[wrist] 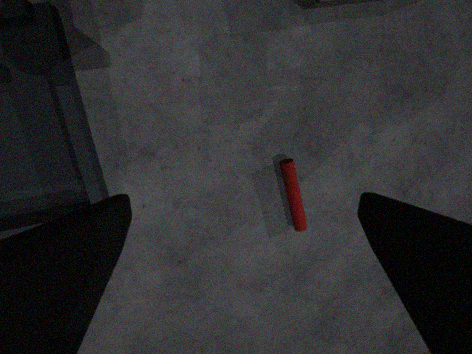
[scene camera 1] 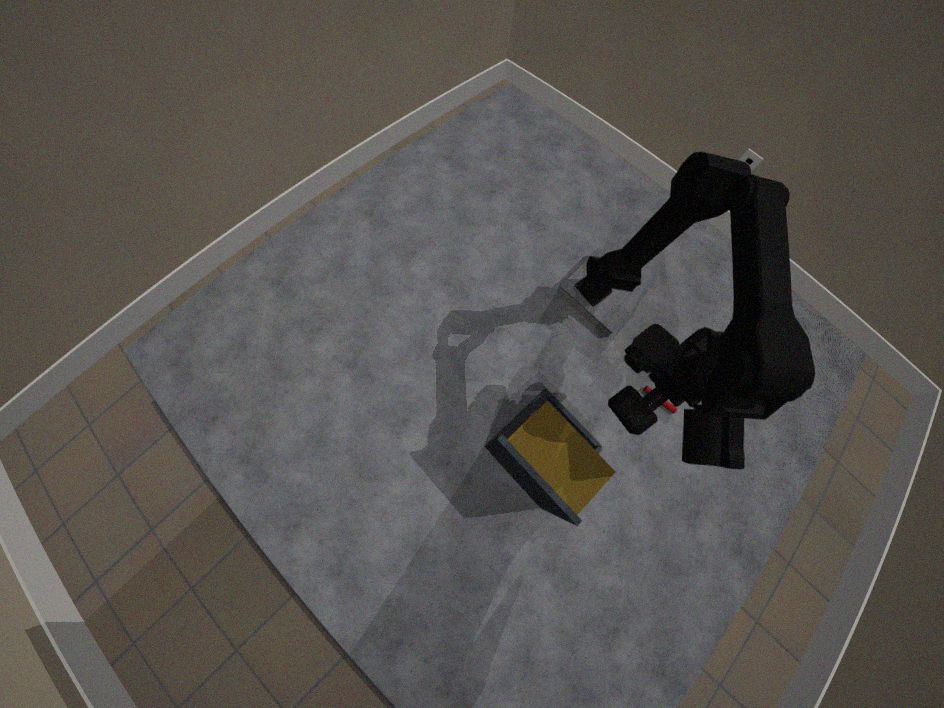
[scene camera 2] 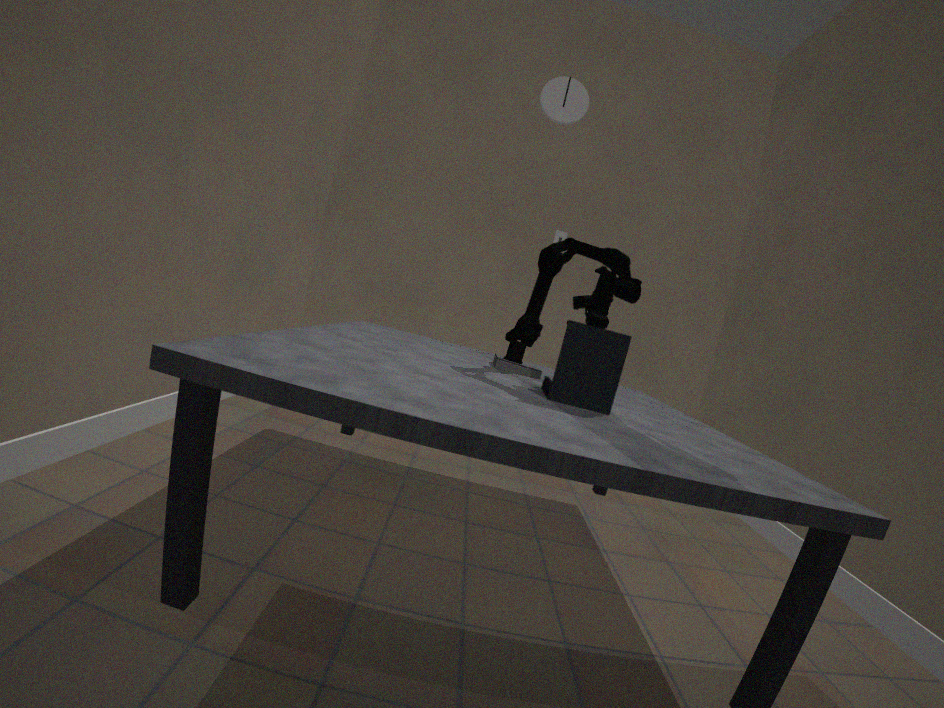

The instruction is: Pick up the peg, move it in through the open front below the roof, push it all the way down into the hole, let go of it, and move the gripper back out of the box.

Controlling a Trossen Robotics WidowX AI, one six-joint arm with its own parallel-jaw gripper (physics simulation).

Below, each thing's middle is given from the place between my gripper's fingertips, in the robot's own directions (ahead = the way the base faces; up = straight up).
Scene:
My gripper is now 100 mm past the red peg (wrist: 287, 166), 70 mm to the right of it and 160 mm above it. Also, from my hand: yellow roof (scene camera 1: 563, 458) (210 mm ahead, 10 mm to the right, 30 mm above); box (scene camera 1: 503, 451) (170 mm ahead, 10 mm to the right, 60 mm below).

